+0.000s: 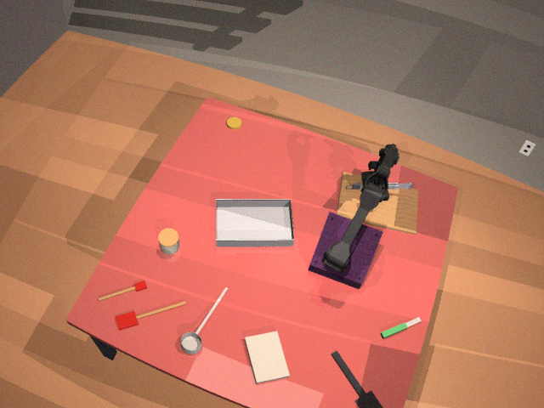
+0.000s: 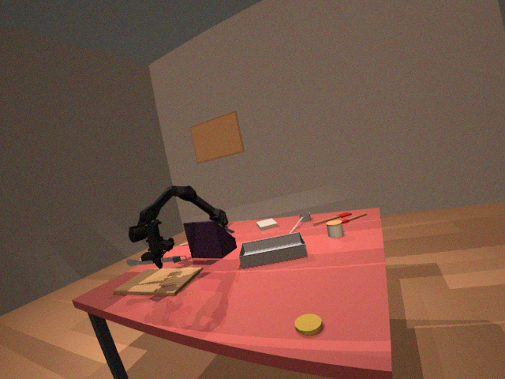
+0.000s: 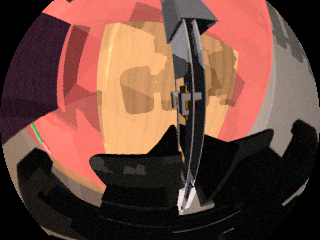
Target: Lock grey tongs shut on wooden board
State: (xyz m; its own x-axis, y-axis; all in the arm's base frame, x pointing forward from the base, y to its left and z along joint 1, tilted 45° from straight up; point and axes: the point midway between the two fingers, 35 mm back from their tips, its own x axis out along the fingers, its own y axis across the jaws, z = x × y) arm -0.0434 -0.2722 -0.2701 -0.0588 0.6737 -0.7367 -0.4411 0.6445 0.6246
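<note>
My gripper tip is 40 mm past the wooden board and 60 mm above it. The rest, counted from my gripper tip: cream block 120 mm ahead, 840 mm to the left, 50 mm below; then yellow disc 720 mm ahead, 120 mm to the right, 60 mm below; then grey roasting tin 400 mm ahead, 340 mm to the left, 40 mm below.
</note>
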